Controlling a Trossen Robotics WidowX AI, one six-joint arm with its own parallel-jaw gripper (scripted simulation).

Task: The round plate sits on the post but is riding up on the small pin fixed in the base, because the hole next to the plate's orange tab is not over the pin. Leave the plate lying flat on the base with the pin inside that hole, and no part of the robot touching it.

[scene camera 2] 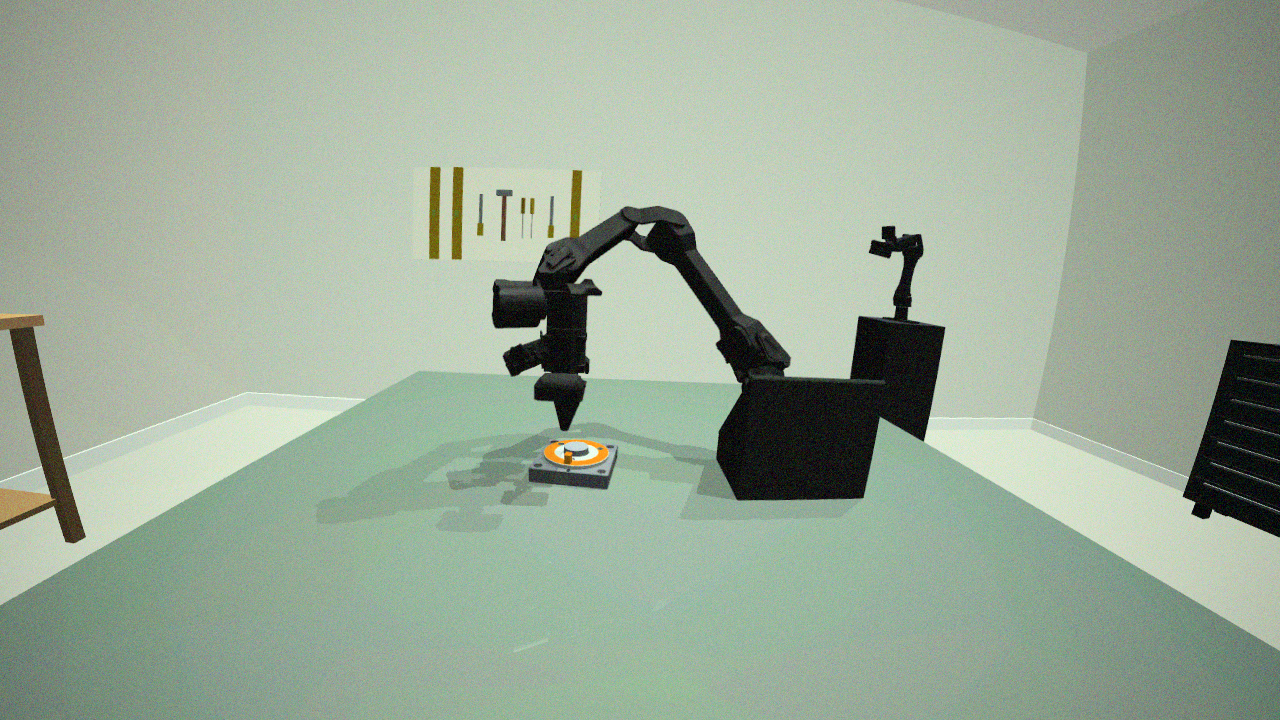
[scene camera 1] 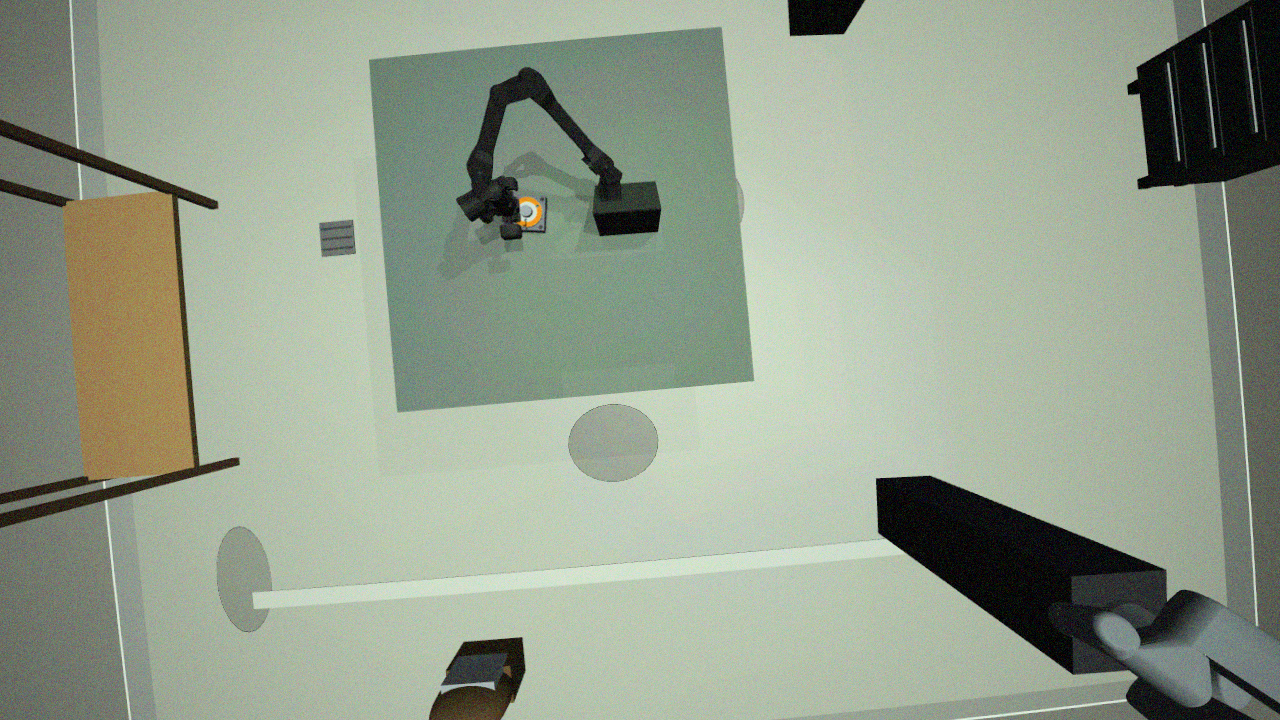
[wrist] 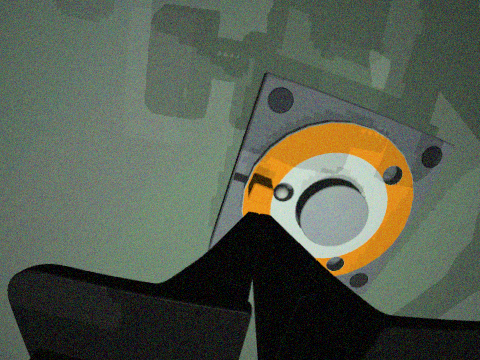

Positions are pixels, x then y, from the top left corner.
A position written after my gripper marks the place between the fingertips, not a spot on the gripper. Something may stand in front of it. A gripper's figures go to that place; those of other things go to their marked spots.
My gripper (wrist: 256, 223): 10 cm from the lens. A grey square base (wrist: 282, 105): 15 cm from the lens.
